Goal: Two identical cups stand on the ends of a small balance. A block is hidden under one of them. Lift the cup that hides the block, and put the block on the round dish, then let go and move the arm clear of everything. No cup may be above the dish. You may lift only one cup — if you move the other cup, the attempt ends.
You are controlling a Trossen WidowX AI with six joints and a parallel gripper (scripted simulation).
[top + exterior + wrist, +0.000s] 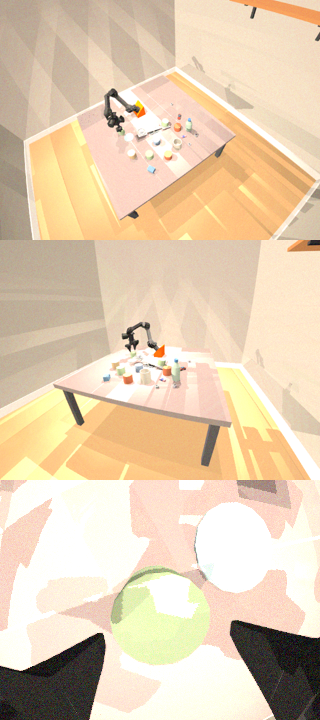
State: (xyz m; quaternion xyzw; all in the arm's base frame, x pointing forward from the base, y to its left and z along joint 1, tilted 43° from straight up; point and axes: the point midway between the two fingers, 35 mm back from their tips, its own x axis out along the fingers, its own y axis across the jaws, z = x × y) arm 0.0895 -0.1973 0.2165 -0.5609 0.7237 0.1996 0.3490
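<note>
My gripper tip is now 100 mm short of the round dish, 30 mm to the right of it and 80 mm above it. Round my gripper tip: yellow cup 290 mm ahead, 50 mm to the right, 40 mm below; then blue cup 360 mm ahead, 210 mm to the left, 40 mm below; then light blue block 530 mm ahead, 20 mm to the right, 60 mm below.
</note>
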